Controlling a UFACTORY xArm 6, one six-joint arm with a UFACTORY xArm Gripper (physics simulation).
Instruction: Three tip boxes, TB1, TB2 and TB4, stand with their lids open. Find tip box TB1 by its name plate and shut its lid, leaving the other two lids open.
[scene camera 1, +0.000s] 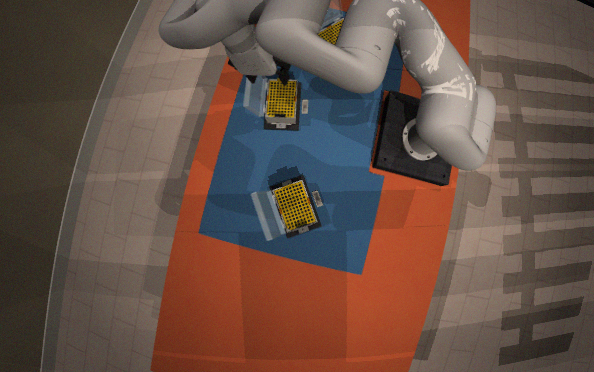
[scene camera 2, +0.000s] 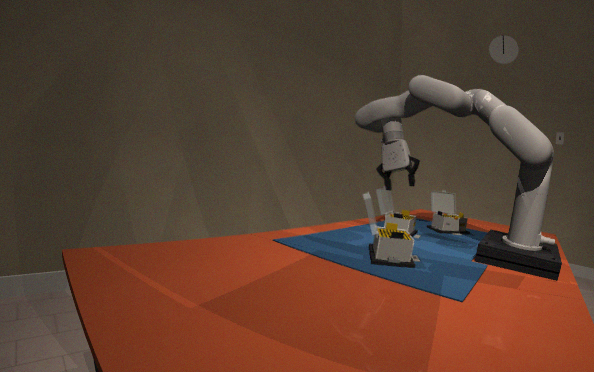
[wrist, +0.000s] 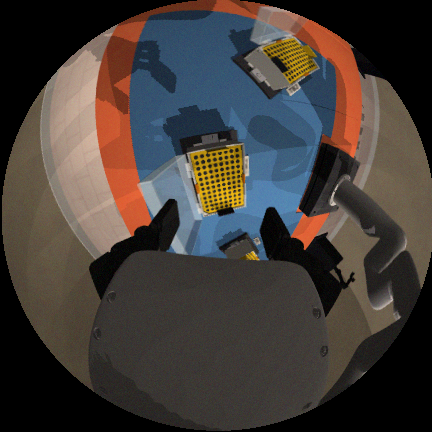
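My gripper is open and empty, above and apart from the middle tip box. That box's clear lid stands open on its left. Its name plate is too small to read. A second box, lid open, has an unreadable plate. The far box shows TB2 on its plate; its lid is open. I cannot tell which is TB1.
The boxes stand on a blue mat on the orange table. The black robot base stands at the mat's right edge. The arm partly covers the far box in scene camera 1.
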